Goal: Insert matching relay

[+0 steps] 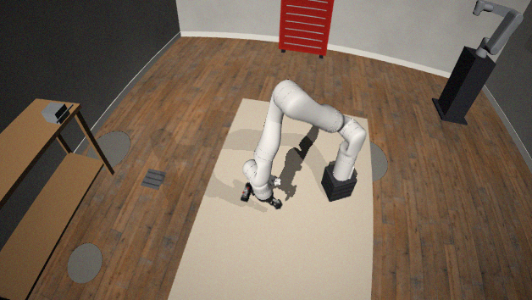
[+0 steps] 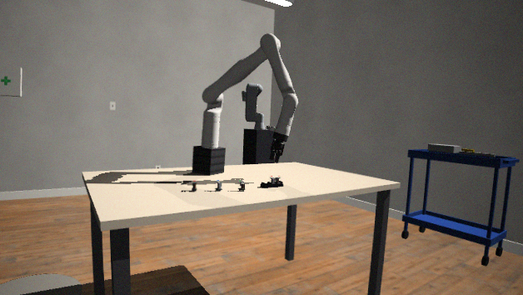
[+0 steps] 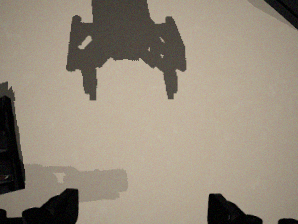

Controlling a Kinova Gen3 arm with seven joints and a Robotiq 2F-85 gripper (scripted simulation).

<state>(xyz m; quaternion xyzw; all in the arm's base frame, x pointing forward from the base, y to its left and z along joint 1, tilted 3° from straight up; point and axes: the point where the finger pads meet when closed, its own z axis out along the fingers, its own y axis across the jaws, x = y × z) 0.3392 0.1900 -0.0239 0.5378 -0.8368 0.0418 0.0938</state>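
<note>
The relay lies 37 cm to the right of my hand, 9 cm ahead of it and 8 cm below it.
</note>
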